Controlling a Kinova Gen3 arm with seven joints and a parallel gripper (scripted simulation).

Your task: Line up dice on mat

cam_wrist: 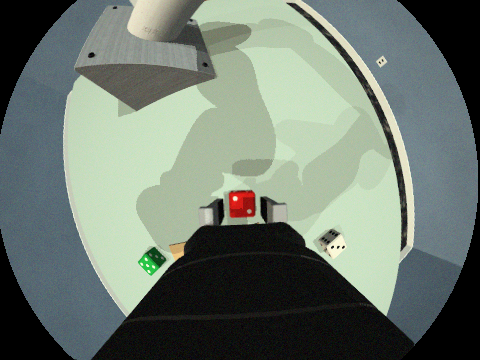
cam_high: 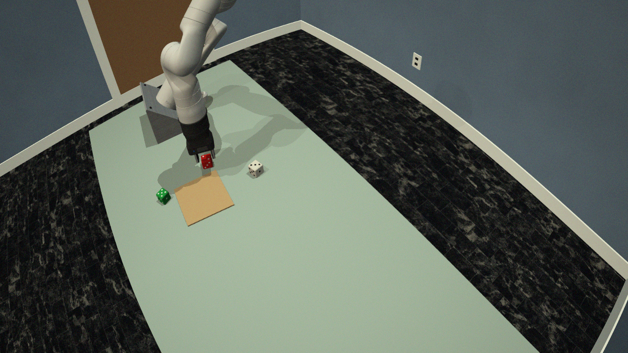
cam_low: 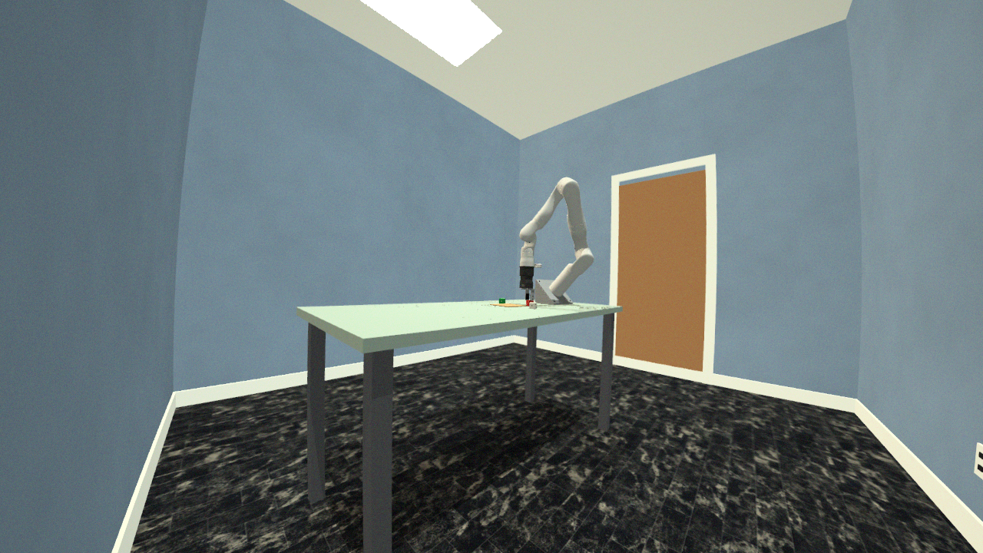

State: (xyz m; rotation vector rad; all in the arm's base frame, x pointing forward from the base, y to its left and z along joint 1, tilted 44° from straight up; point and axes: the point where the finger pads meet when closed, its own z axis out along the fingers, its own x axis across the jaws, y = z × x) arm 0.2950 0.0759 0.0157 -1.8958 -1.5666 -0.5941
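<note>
Now: the red die 30 mm below my hand. From my hand the other things lie so: green die 160 mm to the right, 60 mm ahead, 30 mm below; then tan mat 110 mm ahead, 50 mm to the right, 50 mm below; then white die 120 mm to the left, 100 mm ahead, 30 mm below.
</note>
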